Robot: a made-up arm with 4 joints. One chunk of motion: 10 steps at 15 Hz.
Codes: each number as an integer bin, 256 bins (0 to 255) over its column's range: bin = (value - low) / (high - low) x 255, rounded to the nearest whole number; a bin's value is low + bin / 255 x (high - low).
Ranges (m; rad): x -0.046..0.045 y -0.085..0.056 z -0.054..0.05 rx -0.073..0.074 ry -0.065..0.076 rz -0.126..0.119
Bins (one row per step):
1: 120 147 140 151 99 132
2: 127 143 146 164 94 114
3: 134 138 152 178 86 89
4: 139 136 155 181 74 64
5: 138 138 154 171 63 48
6: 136 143 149 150 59 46
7: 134 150 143 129 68 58
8: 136 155 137 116 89 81
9: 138 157 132 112 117 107
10: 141 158 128 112 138 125
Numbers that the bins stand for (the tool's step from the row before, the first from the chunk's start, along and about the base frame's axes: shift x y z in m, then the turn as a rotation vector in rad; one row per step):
1: -0.00318 -0.00372 0.00310 0.01405 -0.01026 0.00082
2: -0.00068 -0.00593 0.00555 0.02154 -0.01302 -0.01647
3: 0.00182 -0.00869 0.00799 0.02961 -0.01745 -0.04049
4: 0.00360 -0.00980 0.00922 0.03134 -0.02408 -0.06451
5: 0.00325 -0.00869 0.00881 0.02558 -0.03016 -0.07988
6: 0.00253 -0.00593 0.00677 0.01347 -0.03238 -0.08180
7: 0.00182 -0.00206 0.00432 0.00136 -0.02740 -0.07027
8: 0.00253 0.00071 0.00187 -0.00613 -0.01579 -0.04818
9: 0.00325 0.00181 -0.00016 -0.00844 -0.00031 -0.02320
10: 0.00432 0.00236 -0.00180 -0.00844 0.01131 -0.00590

